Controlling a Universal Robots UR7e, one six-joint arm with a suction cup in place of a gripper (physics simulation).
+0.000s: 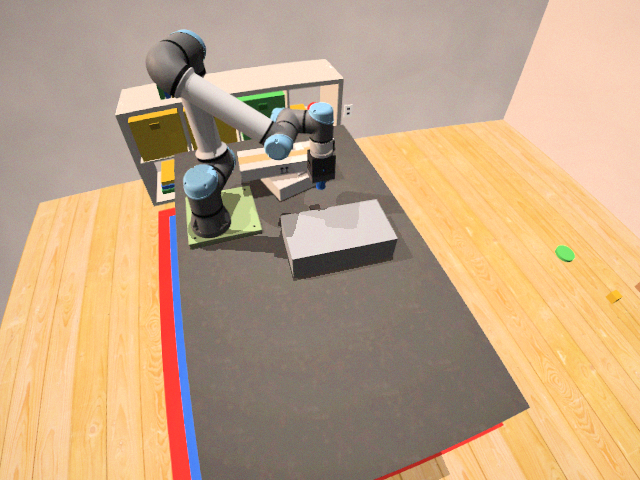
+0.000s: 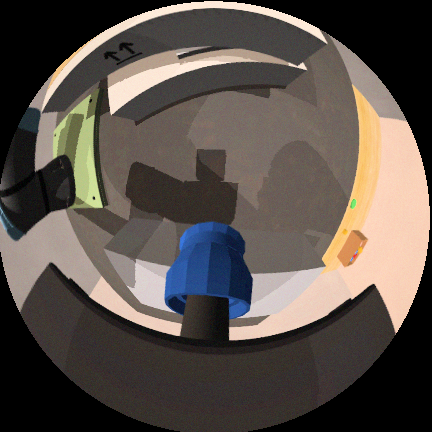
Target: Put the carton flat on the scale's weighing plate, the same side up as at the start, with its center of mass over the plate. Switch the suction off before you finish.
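Places are measured from the arm's base along level axes (x right, y back, z down), in metres.
Pixels of known places: end effector, tool point: (image 1: 320,186) (image 2: 211,250); arm's base, origin of the base link: (image 1: 211,223) (image 2: 64,180).
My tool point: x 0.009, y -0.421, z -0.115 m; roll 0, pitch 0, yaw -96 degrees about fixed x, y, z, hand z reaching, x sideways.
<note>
For each thing: its top centre in the pictures, then the offset to it from my tool point. Level surfaces: height alone.
- long white carton, middle of its top: (image 1: 280,154) dx -0.234, dy +0.114, dz +0.002 m
- low pale box, middle of its top: (image 1: 294,164) dx -0.228, dy +0.060, dz +0.057 m
- large plain grey block, middle of its top: (image 2: 213,303) (image 1: 338,226) dx +0.173, dy -0.022, dz +0.039 m
- dark table, its level: dz +0.137 m
A long white carton (image 1: 258,170) (image 2: 210,27) with a tan tape stripe and two up arrows lies level at the back of the table. A low pale box (image 1: 294,190) (image 2: 215,75) with a thin dark slit shows at its front lower side, turned at an angle. Whether they touch is unclear. A large plain grey block (image 1: 336,232) (image 2: 290,285) with a flat top stands nearer mid-table. I cannot tell for certain which of these is the scale. My blue suction cup (image 1: 320,184) (image 2: 212,270) points down, off and bare, in the gap between the carton and the grey block.
The arm stands on a light green base plate (image 1: 242,206) (image 2: 90,170) at the left of the dark table (image 1: 336,335). A shelf unit (image 1: 299,74) stands behind. A green disc (image 1: 565,253) (image 2: 353,204) and an orange box (image 2: 350,250) are off to the right.
</note>
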